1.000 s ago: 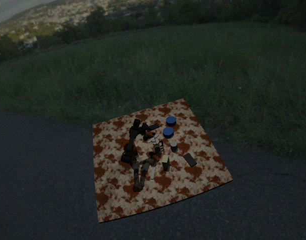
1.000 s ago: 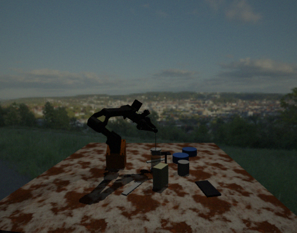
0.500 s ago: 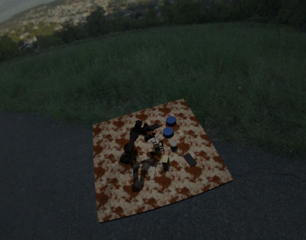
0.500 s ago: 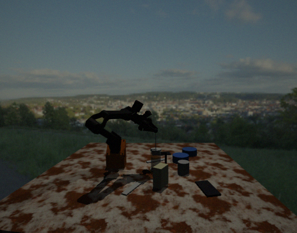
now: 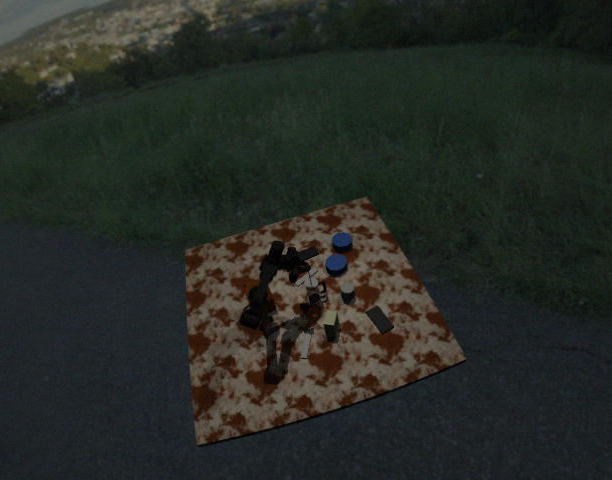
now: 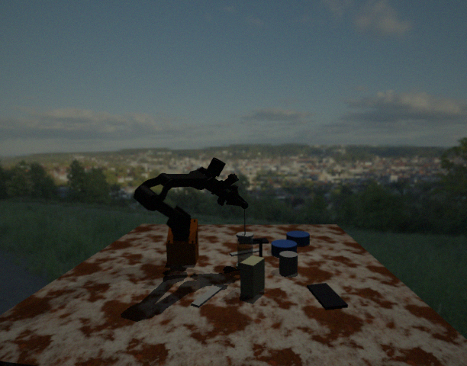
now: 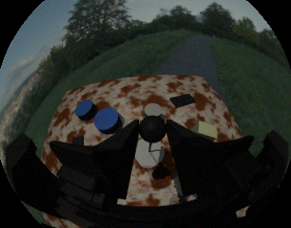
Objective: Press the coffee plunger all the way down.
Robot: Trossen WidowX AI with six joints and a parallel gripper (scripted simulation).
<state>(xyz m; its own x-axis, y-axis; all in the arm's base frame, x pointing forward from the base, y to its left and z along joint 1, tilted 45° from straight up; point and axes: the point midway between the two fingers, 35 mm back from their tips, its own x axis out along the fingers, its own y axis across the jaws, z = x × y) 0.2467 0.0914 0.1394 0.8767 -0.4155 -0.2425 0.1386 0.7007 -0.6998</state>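
Now: the coffee press 10 mm ahead of my gripper tip and 130 mm below it. From my gripper tip the other things lie so: grey can (170 mm ahead, 40 mm to the right, 230 mm below).
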